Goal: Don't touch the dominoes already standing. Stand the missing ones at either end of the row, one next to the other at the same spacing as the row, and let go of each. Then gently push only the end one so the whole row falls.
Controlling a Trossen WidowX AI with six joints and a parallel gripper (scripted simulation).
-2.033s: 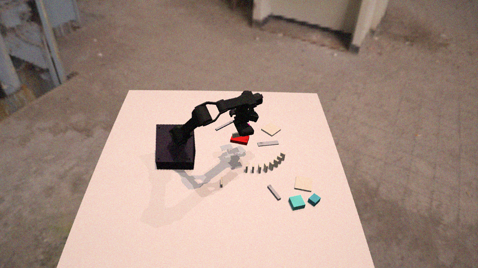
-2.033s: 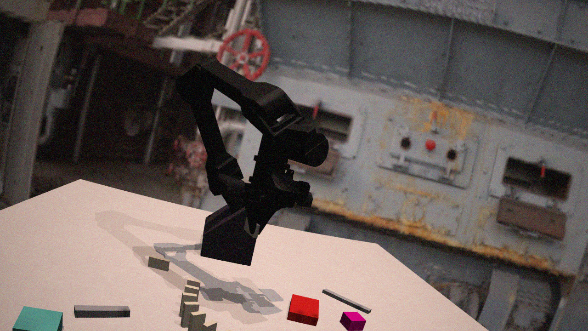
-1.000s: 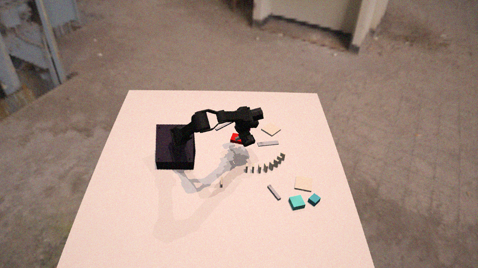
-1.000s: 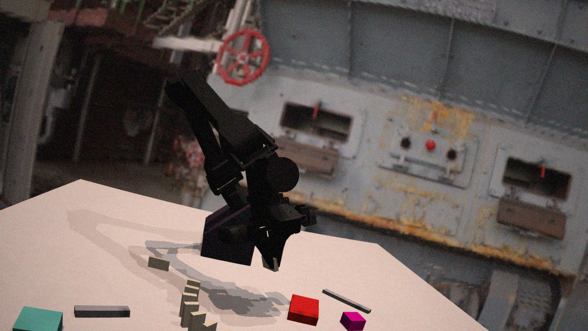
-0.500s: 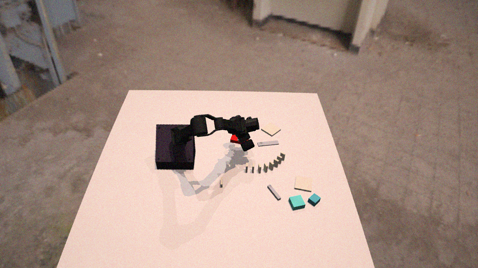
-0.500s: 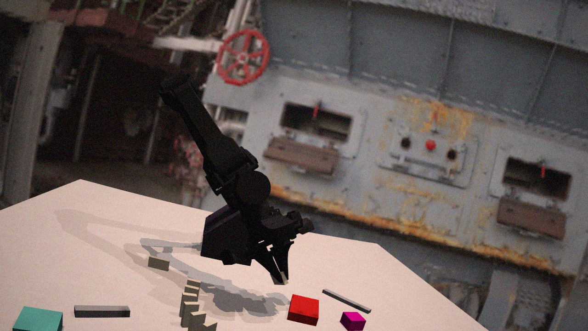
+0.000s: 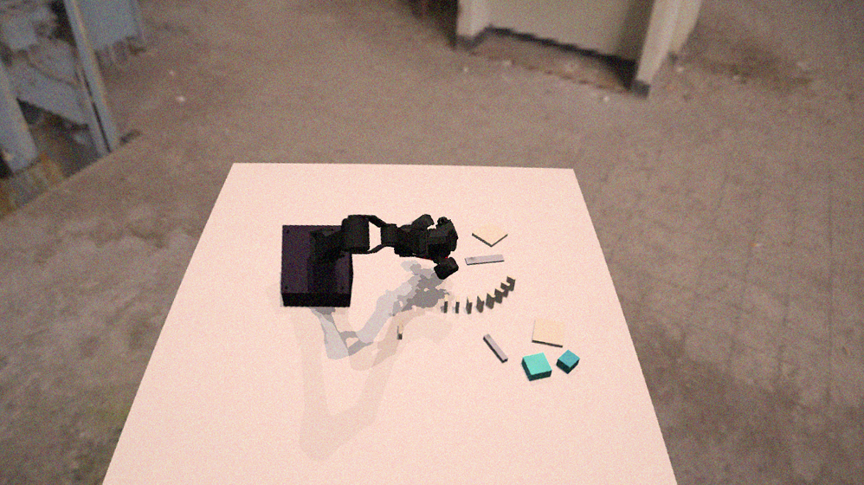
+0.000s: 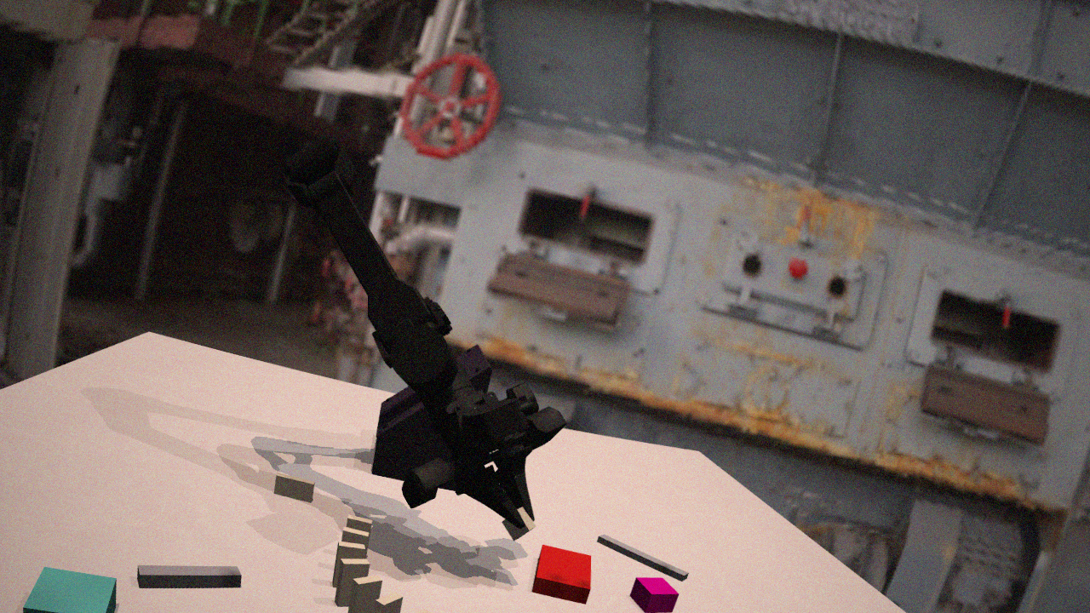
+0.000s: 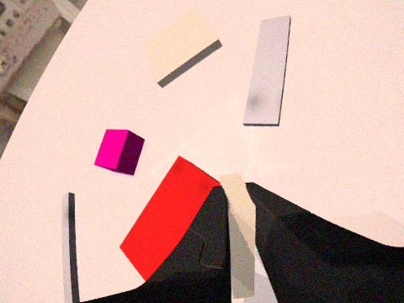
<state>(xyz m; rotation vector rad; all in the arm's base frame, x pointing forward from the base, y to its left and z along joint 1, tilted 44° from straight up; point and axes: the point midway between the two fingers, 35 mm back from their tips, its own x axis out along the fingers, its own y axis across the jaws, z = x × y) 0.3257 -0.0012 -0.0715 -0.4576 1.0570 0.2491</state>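
My gripper tip is 30 mm past the red block, 70 mm to the right of it and 70 mm above it. The rest, counted from my gripper tip: grey bar 120 mm ahead, 30 mm to the left, 80 mm below; magenta cube 10 mm ahead, 160 mm to the left, 70 mm below.
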